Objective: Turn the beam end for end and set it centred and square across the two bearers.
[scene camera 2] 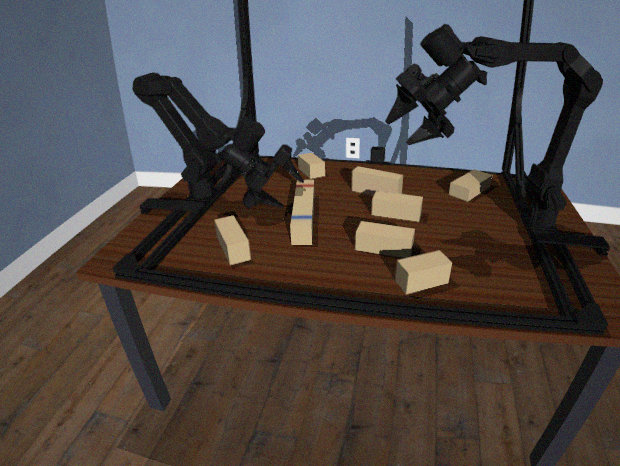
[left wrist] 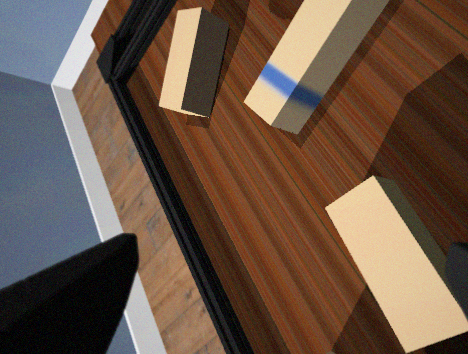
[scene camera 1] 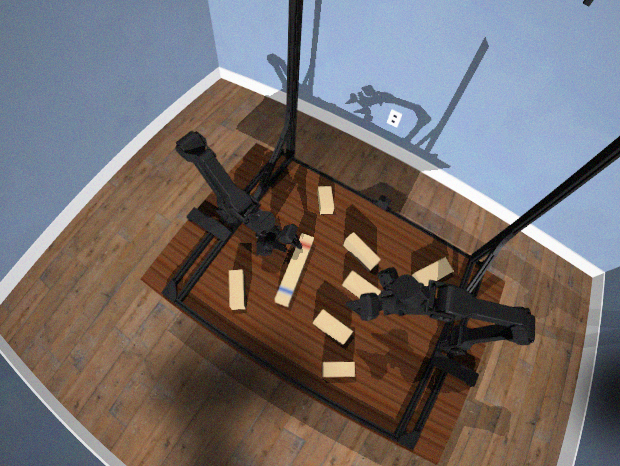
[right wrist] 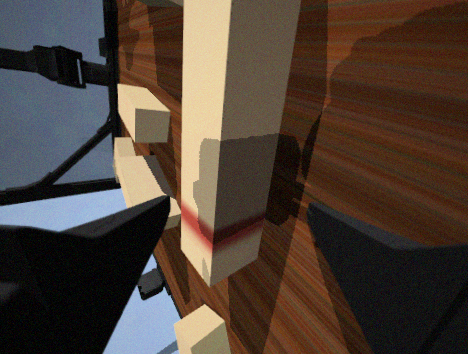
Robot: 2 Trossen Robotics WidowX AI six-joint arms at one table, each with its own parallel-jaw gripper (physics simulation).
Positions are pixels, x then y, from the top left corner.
left gripper: open, holds nothing
a beam (scene camera 2: 301,227): on the table
